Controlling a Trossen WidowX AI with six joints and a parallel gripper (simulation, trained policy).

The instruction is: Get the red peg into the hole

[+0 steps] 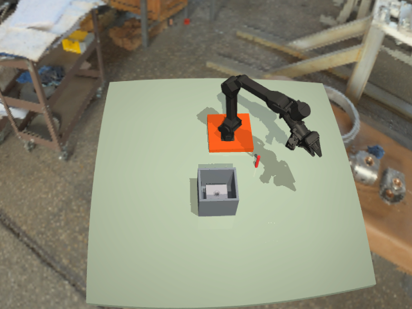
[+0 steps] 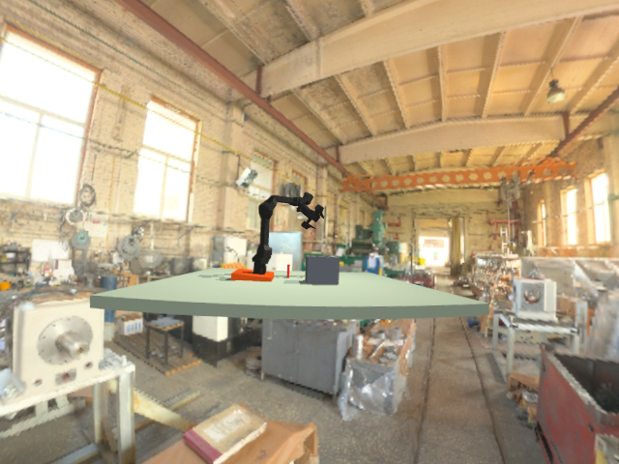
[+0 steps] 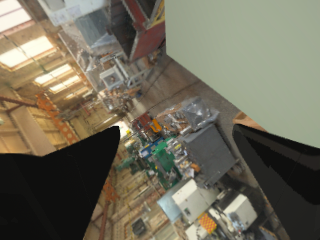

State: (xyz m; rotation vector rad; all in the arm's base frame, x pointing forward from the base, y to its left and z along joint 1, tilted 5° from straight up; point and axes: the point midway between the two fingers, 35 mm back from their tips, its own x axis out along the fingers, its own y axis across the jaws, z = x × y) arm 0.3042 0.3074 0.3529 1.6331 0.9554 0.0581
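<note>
Now: gripper tip 19 cm past the red peg, 18 cm to the left of it and 32 cm above it. Round my gripper tip: light grey plate: 1 cm behind, 37 cm to the right, 31 cm below.
</note>
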